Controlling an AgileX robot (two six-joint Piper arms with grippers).
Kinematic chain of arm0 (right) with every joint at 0, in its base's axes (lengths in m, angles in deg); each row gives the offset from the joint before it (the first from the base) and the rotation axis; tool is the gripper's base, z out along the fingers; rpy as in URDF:
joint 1: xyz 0 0 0.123 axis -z
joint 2: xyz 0 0 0 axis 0.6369 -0.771 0
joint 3: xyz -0.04 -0.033 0.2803 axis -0.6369 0.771 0
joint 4: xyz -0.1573 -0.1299 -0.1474 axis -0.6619 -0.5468 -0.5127
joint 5: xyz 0 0 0 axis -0.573 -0.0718 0.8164
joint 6: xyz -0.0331 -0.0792 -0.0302 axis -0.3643 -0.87 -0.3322
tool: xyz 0 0 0 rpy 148.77 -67.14 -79.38
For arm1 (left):
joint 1: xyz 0 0 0.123 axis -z
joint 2: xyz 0 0 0 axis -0.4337 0.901 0
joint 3: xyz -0.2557 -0.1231 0.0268 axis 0.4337 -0.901 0
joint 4: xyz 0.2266 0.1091 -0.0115 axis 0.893 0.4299 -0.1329
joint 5: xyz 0 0 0 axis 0.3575 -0.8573 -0.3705
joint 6: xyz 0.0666 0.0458 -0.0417 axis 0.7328 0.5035 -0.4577
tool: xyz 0 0 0 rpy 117.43 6.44 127.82
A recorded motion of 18 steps. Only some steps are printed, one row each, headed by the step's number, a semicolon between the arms.
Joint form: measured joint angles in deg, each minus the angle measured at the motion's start. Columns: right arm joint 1, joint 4, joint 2, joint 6, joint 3, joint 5; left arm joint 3, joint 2, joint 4, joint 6, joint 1, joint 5.
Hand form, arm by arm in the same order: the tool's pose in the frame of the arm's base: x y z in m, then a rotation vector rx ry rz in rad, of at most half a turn. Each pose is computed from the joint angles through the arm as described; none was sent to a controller.
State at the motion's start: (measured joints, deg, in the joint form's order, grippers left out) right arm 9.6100 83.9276 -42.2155 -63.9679 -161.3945 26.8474; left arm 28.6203 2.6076 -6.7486 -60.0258 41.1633 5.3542
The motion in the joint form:
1: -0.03 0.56 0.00 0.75 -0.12 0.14; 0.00 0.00 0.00 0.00 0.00 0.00
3: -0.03 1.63 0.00 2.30 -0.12 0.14; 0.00 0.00 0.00 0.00 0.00 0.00
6: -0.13 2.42 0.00 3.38 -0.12 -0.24; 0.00 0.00 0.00 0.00 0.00 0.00
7: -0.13 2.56 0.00 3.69 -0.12 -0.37; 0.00 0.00 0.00 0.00 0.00 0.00
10: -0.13 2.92 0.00 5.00 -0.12 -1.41; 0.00 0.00 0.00 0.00 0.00 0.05
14: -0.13 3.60 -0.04 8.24 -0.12 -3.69; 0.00 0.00 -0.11 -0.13 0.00 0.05
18: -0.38 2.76 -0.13 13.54 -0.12 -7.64; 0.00 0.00 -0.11 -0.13 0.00 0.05
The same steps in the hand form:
1: 0.3281 0.2079 0.1706 -1.0136 2.8791 0.2985; 0.0397 -0.0042 0.2673 0.3139 1.4864 0.0168
3: 0.3276 0.2092 0.1709 -0.9605 2.8997 0.3242; 0.0397 -0.0042 0.2673 0.3139 1.4864 0.0168
6: 0.3274 0.2109 0.1712 -0.9222 2.9071 0.3433; 0.0397 -0.0042 0.2673 0.3139 1.4864 0.0168
7: 0.3275 0.2111 0.1712 -0.9115 2.9087 0.3469; 0.0397 -0.0042 0.2673 0.3139 1.4864 0.0168
10: 0.3289 0.2121 0.1715 -0.8657 2.9063 0.3570; 0.0397 -0.0042 0.2673 0.3139 1.4855 0.0167
14: 0.3320 0.2142 0.1719 -0.7581 2.9023 0.3785; 0.0397 -0.0042 0.2673 0.3113 1.4862 0.0130
18: 0.3373 0.2169 0.1721 -0.6183 2.8767 0.3790; 0.0397 -0.0042 0.2673 0.3113 1.4862 0.0130

